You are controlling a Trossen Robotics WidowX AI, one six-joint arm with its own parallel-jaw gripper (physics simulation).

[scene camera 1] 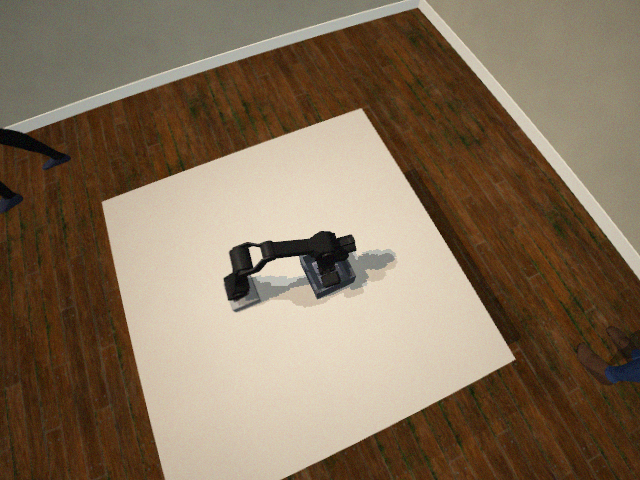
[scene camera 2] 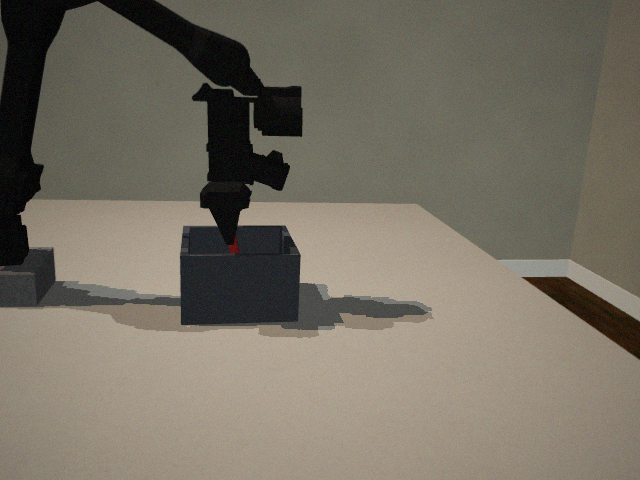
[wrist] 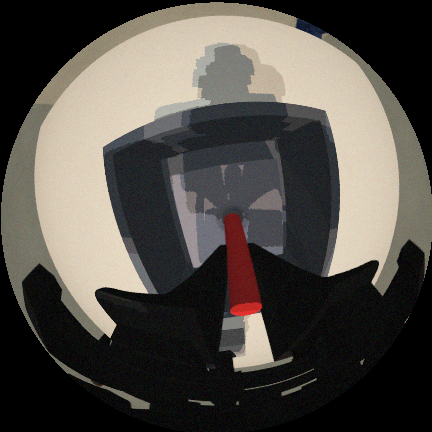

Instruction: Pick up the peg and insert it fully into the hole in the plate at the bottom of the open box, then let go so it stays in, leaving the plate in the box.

Observation:
In view: my gripper [scene camera 2: 230, 242], a dark grey box [scene camera 1: 306, 261], a red peg [wrist: 244, 299] and a grey plate [wrist: 201, 196].
My gripper shows as well in the wrist view [wrist: 236, 249]. Scene camera 1 misses the red peg, which is hidden by my gripper. Scene camera 2 misses the grey plate, which is hidden by the dark grey box.

